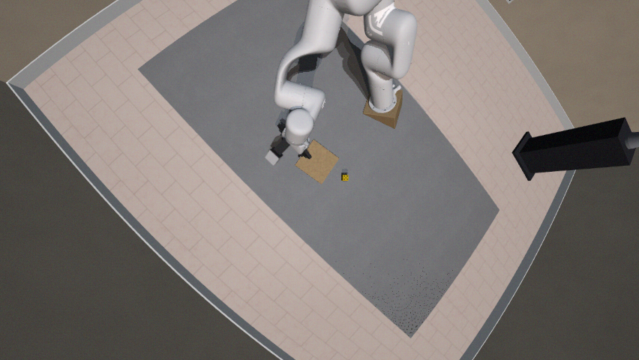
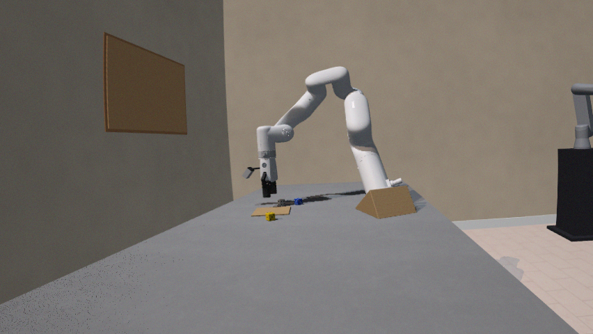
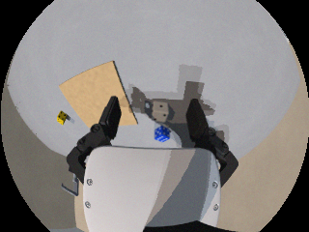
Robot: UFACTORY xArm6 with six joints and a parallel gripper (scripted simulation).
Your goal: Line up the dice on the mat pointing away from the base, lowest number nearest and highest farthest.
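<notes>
Now: the tan mat 110 mm to the left of my hand, 50 mm below it and 50 mm behind it. The rest, counted from my hand: yellow die (240 mm to the left, 90 mm behind, 40 mm below); blue die (110 mm behind, 40 mm below, 30 mm to the right); white die (40 mm below, 40 mm behind, 10 mm to the right).
</notes>
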